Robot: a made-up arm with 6 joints.
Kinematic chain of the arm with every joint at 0, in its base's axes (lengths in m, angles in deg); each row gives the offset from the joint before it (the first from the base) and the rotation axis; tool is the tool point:
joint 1: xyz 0 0 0.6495 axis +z
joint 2: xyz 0.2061 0 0 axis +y
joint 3: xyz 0 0 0.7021 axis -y
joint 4: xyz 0 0 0.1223 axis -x
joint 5: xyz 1.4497 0 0 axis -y
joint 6: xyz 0.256 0 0 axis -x
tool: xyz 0 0 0
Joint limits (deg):
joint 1: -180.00..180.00
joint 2: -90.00..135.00
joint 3: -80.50..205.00
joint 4: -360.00..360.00
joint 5: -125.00..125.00
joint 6: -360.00..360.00
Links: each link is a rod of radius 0.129 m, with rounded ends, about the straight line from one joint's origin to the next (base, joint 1, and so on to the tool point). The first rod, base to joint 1, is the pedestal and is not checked.
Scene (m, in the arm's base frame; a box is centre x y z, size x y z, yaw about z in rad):
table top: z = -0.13
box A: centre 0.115 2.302 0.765 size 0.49 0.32 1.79 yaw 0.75
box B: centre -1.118 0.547 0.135 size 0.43 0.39 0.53 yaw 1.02
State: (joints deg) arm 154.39 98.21 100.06 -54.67 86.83 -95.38
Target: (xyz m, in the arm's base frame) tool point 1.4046 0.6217 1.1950
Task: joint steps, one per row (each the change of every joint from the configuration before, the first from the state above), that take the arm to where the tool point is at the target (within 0.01 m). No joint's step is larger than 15 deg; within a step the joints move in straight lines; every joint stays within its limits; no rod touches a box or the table.
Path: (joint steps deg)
1: -14.81 0.63 13.06 6.87 0.31 7.33
2: -14.80 0.63 13.06 6.87 0.32 7.33
3: -14.81 0.63 13.05 6.87 0.31 7.34
4: -14.80 0.64 13.06 6.87 0.32 7.33
5: -14.81 0.63 13.06 6.87 0.31 7.33
6: -12.44 8.40 2.79 -9.41 8.89 -9.17
7: -12.44 8.41 2.79 -9.41 8.88 -9.16
8: -12.44 8.41 2.79 -9.41 8.89 -9.17
9: -12.43 8.41 2.79 -9.41 8.88 -9.16

